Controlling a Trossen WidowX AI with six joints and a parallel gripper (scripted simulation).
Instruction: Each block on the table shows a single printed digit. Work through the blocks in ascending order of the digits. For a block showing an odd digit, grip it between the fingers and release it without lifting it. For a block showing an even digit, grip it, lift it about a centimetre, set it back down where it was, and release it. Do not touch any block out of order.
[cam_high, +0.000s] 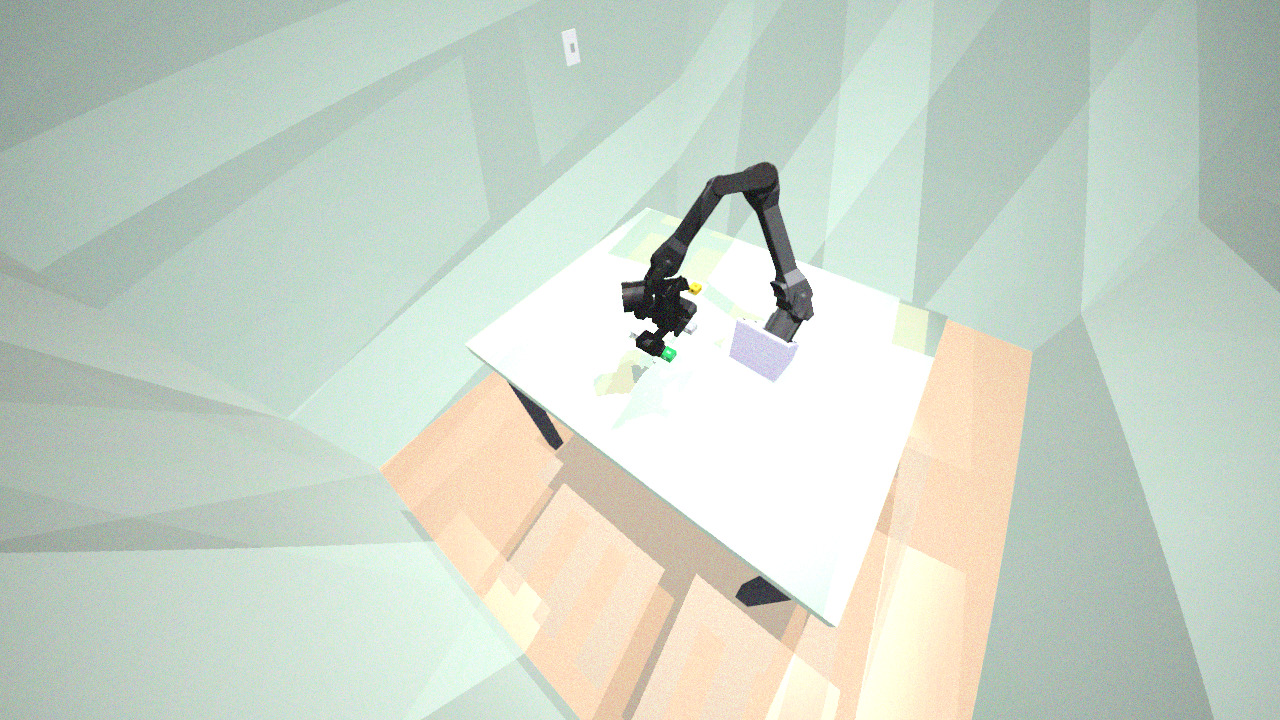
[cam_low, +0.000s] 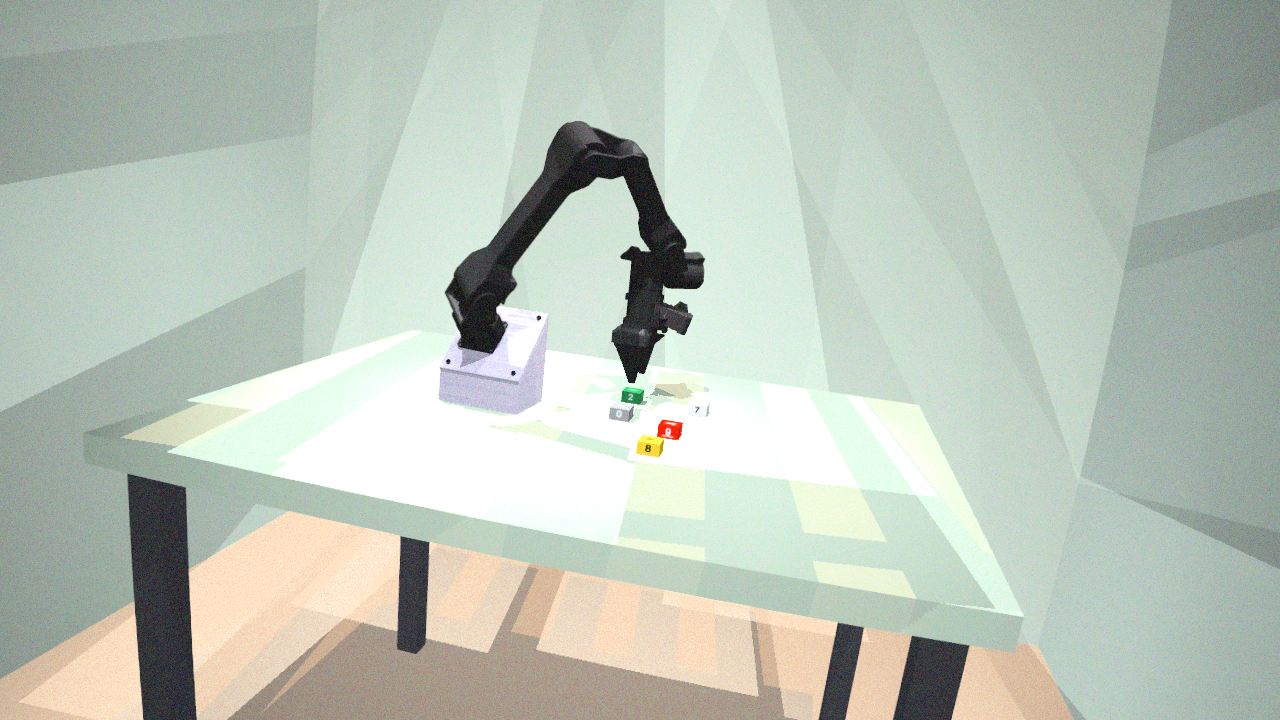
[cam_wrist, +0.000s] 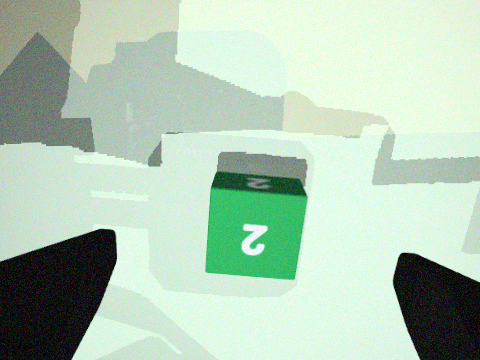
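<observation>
Now: the green block 3 cm below my gripper tip. Also, from my gripper tip: red block: 11 cm ahead, 16 cm to the right, 3 cm below; then white block marked 7: 12 cm ahead, 3 cm below; then grey block marked 0: 2 cm ahead, 12 cm to the right, 3 cm below.
</observation>
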